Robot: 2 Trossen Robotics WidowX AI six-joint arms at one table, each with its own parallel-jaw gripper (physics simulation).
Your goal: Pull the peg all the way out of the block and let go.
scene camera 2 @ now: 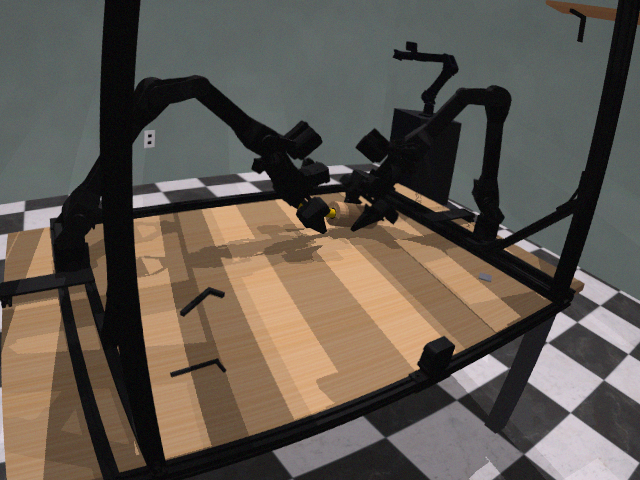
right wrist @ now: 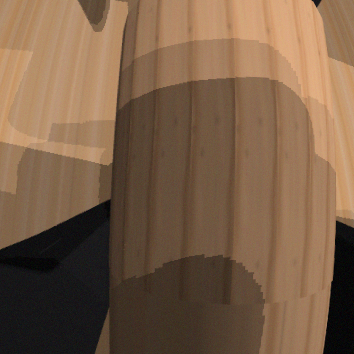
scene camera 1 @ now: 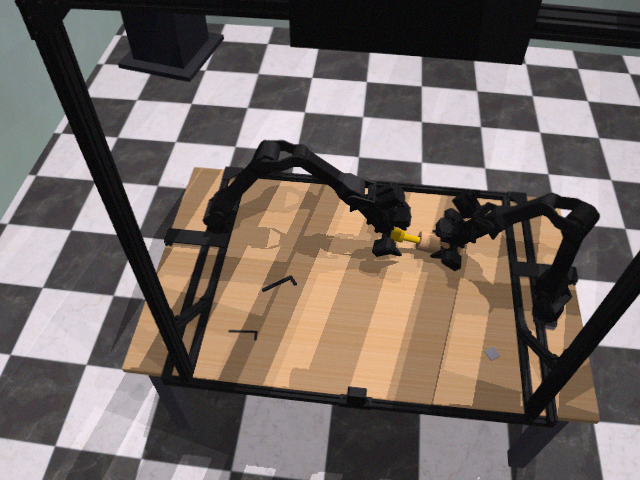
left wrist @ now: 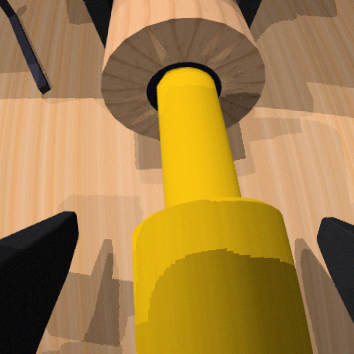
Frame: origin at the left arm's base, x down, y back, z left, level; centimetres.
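Seen in the pictures: left gripper, between the fingertips: (scene camera 2: 316, 222) (scene camera 1: 403, 242) (left wrist: 202, 227); right gripper, between the fingertips: (scene camera 2: 345, 224) (right wrist: 207, 211) (scene camera 1: 431, 248); left arm's base, origin of its link: (scene camera 2: 72, 267) (scene camera 1: 218, 228); right arm's base, origin of its link: (scene camera 2: 484, 238) (scene camera 1: 545, 314).
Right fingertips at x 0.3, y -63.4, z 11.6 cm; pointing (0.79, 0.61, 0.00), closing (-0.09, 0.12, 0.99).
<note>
Offsets run from my right fingertips to a thing's top centre. "spot": to the spot under its first point.
The yellow peg {dz -1.4, dx -7.2, dy +6.5 cm} (scene camera 1: 410, 238) (scene camera 2: 331, 212) (left wrist: 200, 150) has its thin shaft in the dark hole of the round wooden block {dz +0.0, dx -6.3, dy -1.7 cm} (scene camera 1: 427, 241) (scene camera 2: 343, 212) (left wrist: 127, 95) (right wrist: 220, 150); its thick head and a length of shaft stand outside. My left gripper (scene camera 1: 402, 237) (scene camera 2: 323, 205) (left wrist: 202, 227) is open and empty, its fingers on either side of the peg's head with gaps in the left wrist view. My right gripper (scene camera 1: 435, 240) (scene camera 2: 353, 212) (right wrist: 207, 211) is shut on the block and holds it lying sideways near the table's far side. The shaft's tip is hidden inside the block.
Two black L-shaped pieces {dz -25.4, dx +0.8, dy +39.0 cm} (scene camera 1: 278, 283) {dz -42.8, dx +1.0, dy +43.3 cm} (scene camera 2: 196, 367) lie on the table's left part. A small grey square {spot: dz -28.8, dx +1.3, dy -21.7 cm} (scene camera 1: 492, 353) (scene camera 2: 484, 277) lies at the right. A black box {spot: dz -52.6, dx -3.8, dy +9.6 cm} (scene camera 1: 356, 395) (scene camera 2: 437, 353) sits on the front frame bar. Black frame posts rise at the corners.
</note>
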